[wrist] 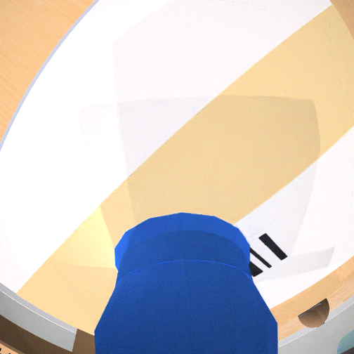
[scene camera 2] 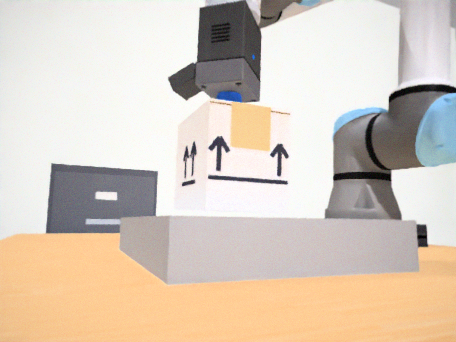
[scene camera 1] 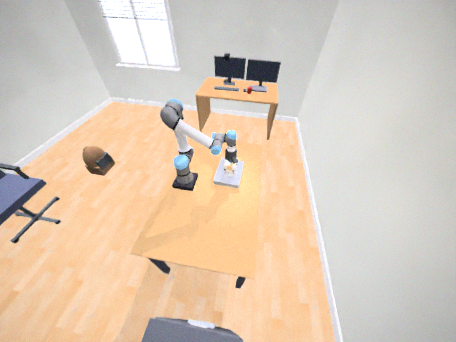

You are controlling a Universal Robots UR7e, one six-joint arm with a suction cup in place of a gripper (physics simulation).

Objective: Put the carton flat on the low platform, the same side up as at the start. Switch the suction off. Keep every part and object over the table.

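Frame: origin at the arm's base, x ahead, y left, z up, level; millimetres.
Where they show: hand at its tool point: [scene camera 1: 230,162]; arm's base at its link origin: [scene camera 1: 185,178].
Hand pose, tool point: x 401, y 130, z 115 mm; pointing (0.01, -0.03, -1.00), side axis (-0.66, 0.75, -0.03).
Things, the pixels of their top centre, and the offset from my tool point. Level surfaces: height alone.
- white carton at its top centre: [scene camera 2: 227,117] [scene camera 1: 231,161] dx +3, dy +4, dz +15 mm
- low grey platform at its top centre: [scene camera 2: 234,218] [scene camera 1: 229,170] dx -6, dy +9, dz -115 mm
- wooden table at its surface level: dz -163 mm
The white carton [scene camera 1: 230,169] [scene camera 2: 247,165] [wrist: 215,145] is upright, its black arrows pointing up and a tan tape strip across its top. My suction cup [scene camera 1: 230,161] [scene camera 2: 229,95] [wrist: 182,235] is blue and sits against the carton's top, holding it. The low grey platform [scene camera 1: 220,180] [scene camera 2: 290,247] lies on the table under the carton. In scene camera 2 a thin pale strip shows between the carton's lower edge and the platform's top edge, so the carton appears to hang very slightly above it. The carton's underside is hidden.
The wooden table [scene camera 1: 200,235] [scene camera 2: 75,285] carries the platform and the arm's base [scene camera 1: 185,181] [scene camera 2: 362,197], which stands beside the platform. A dark grey cabinet [scene camera 2: 102,200] stands behind the table in scene camera 2. A desk [scene camera 1: 237,93] with two monitors stands farther off.
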